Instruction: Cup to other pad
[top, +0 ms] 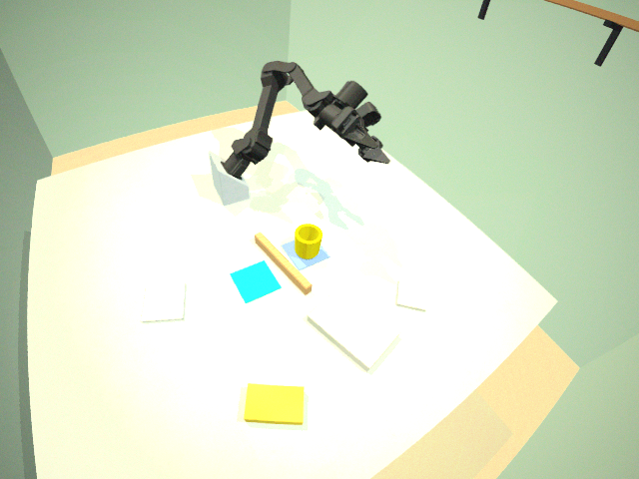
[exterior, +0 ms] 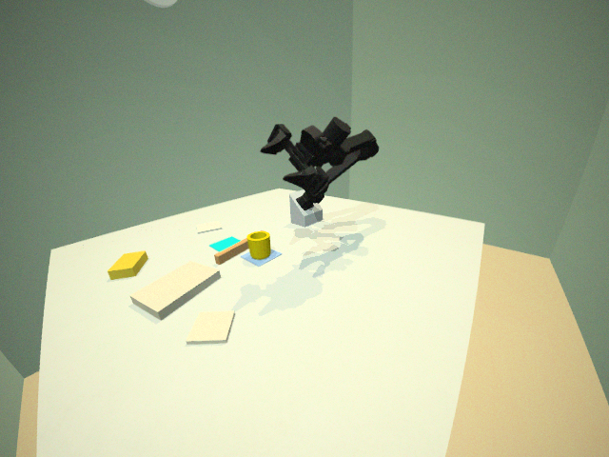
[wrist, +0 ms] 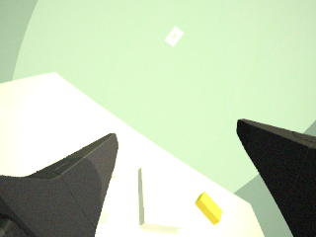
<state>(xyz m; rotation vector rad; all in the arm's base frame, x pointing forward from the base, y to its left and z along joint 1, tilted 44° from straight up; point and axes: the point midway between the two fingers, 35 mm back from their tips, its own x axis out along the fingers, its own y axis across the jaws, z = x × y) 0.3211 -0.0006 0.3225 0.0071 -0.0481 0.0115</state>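
The yellow cup lies 260 mm below my gripper tip, 150 mm to the right of it and 50 mm behind it. The rest, counted from my gripper tip: wooden bar: 290 mm below, 230 mm to the right, 40 mm behind; then cyan pad: 310 mm to the right, 300 mm below, 30 mm behind.
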